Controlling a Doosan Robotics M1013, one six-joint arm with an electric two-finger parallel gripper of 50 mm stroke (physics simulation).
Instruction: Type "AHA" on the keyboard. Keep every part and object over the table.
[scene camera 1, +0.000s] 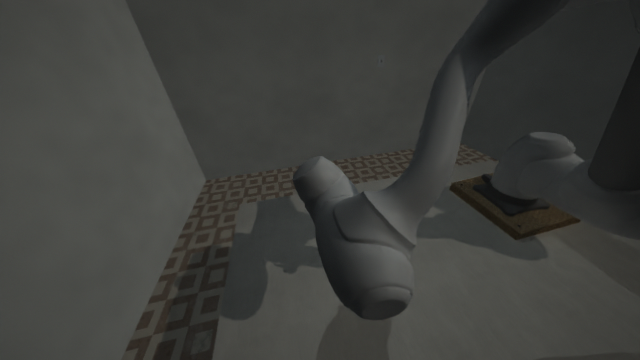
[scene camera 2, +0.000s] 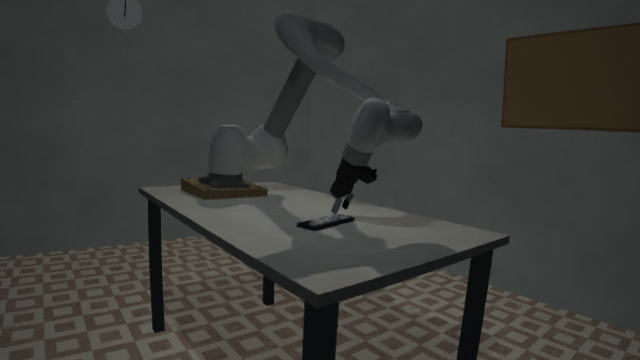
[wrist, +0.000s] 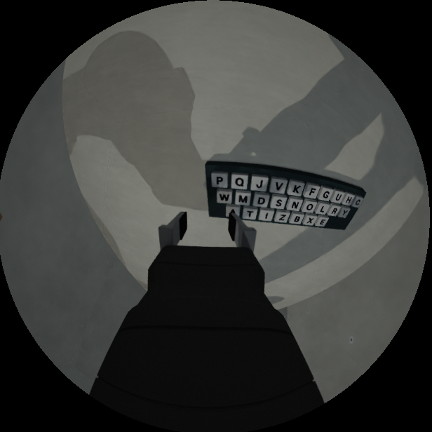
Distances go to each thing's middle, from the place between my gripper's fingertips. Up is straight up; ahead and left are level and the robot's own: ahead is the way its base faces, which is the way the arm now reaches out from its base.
I see my gripper 9 cm to the left of the keyboard (wrist: 265, 193), 6 cm short of it and 2 cm above it.
